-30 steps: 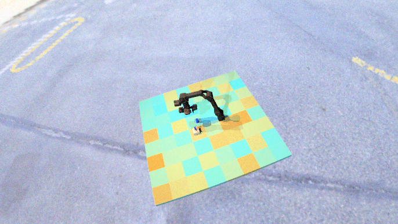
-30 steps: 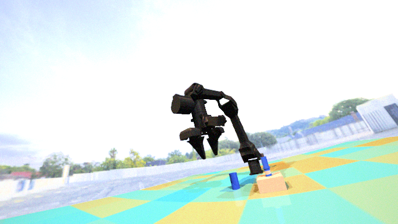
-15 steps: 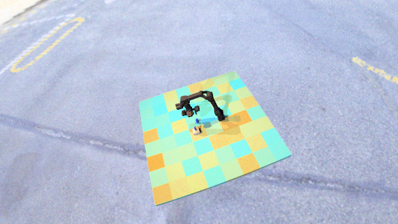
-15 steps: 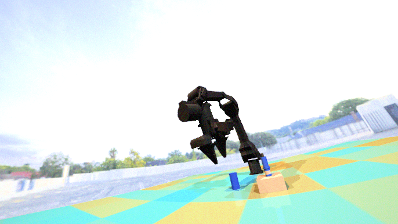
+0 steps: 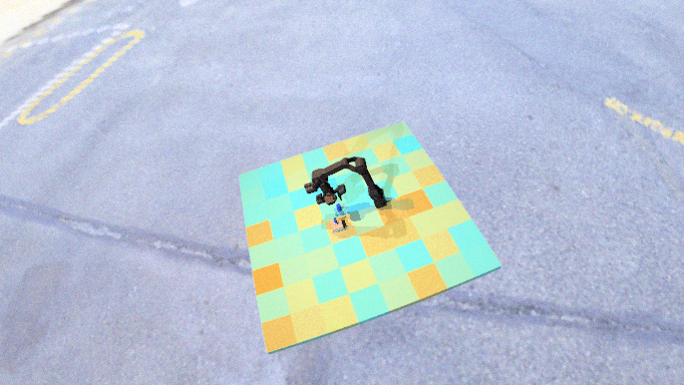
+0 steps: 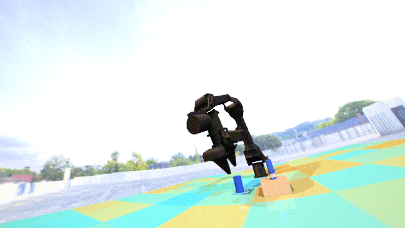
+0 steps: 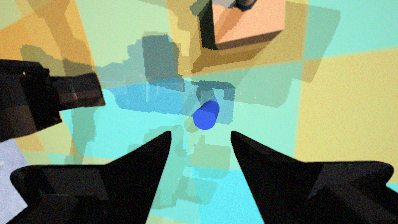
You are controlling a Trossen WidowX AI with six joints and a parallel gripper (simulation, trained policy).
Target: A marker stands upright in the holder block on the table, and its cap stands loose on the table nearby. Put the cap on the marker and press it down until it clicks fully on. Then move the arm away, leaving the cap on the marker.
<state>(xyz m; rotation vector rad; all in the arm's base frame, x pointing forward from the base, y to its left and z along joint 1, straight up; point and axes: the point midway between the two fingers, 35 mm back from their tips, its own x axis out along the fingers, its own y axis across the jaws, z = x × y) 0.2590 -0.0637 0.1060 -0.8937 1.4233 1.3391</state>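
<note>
Now: the blue cap 1 cm to the left of my gripper tip and 5 cm below it. The rest, counted from my gripper tip: tan holder block: 5 cm ahead, 12 cm to the left, 6 cm below.
</note>
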